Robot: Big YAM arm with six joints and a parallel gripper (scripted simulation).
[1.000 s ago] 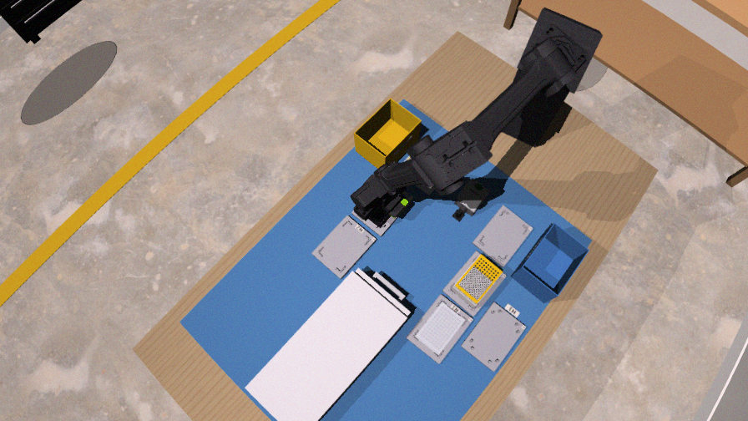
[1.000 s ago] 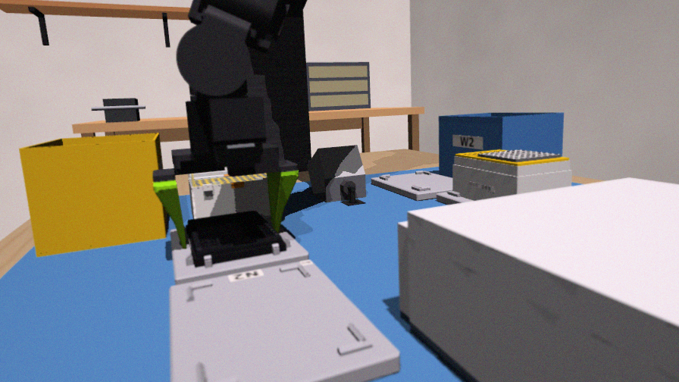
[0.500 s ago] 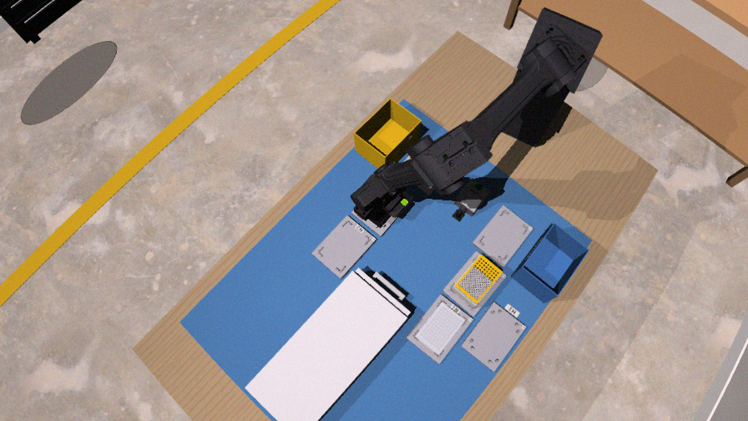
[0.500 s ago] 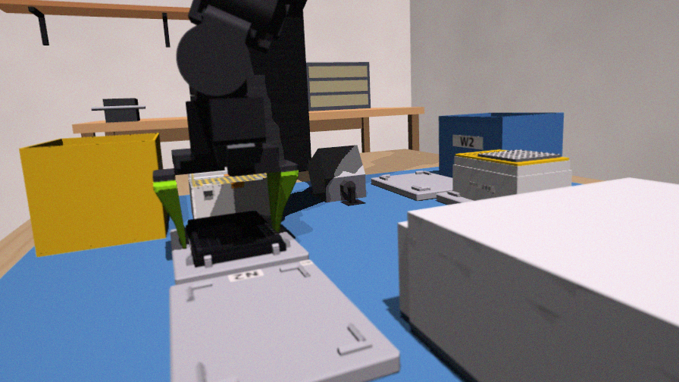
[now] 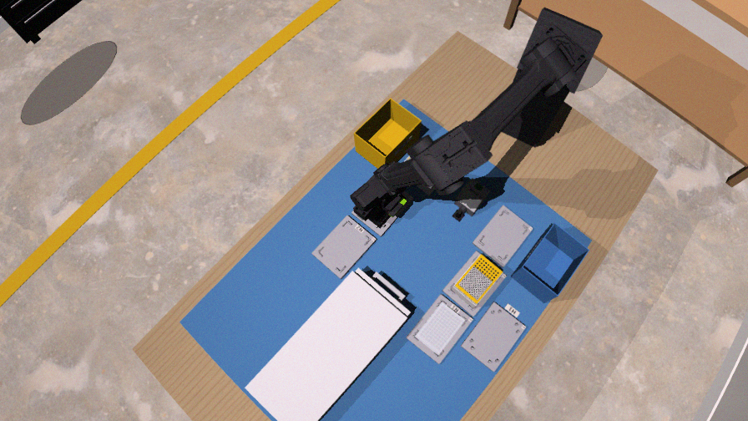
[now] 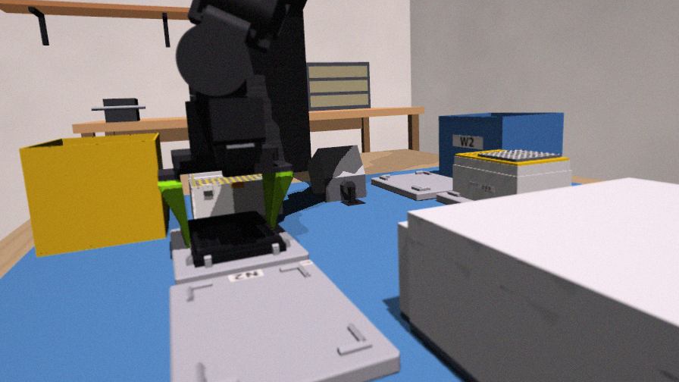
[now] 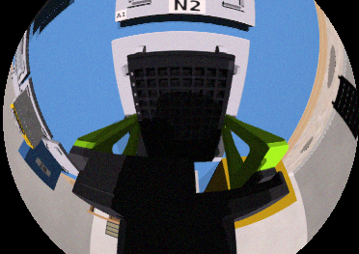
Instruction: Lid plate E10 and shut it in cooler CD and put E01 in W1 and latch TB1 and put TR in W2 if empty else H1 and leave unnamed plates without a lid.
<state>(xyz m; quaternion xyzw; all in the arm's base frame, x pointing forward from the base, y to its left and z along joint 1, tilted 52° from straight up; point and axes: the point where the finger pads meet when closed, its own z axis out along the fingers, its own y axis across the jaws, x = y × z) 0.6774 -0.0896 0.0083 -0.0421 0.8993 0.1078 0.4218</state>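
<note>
Right now the black plate is right at my hand. The rest, counted from my hand: nest N4: 10 mm below; then tip box TB1: 170 mm behind, 20 mm above, 10 mm to the right; then nest N2: 180 mm ahead, 40 mm to the left, 10 mm below.
</note>
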